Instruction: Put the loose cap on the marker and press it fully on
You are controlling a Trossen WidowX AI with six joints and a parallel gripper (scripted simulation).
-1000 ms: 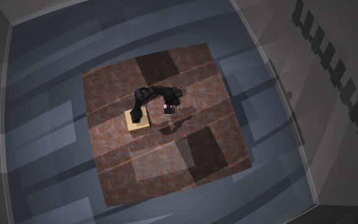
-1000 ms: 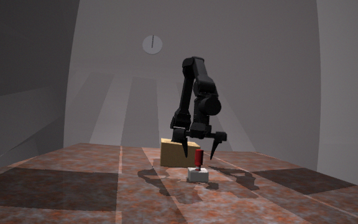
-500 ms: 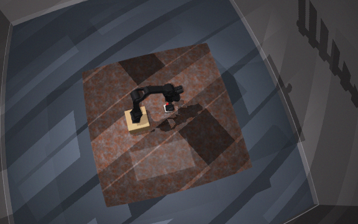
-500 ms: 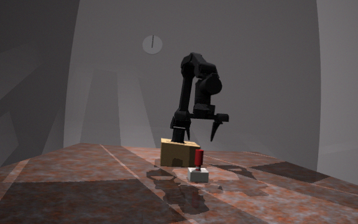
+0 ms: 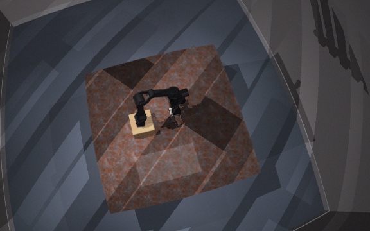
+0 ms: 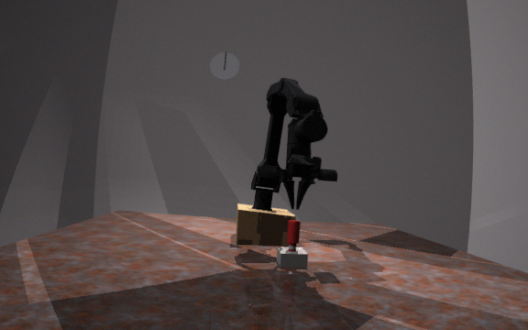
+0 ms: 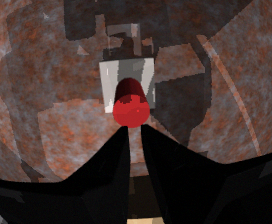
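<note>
Right now the red cap is 50 mm below my gripper tip. Also, from my gripper tip: grey holder block (120 mm below).
</note>
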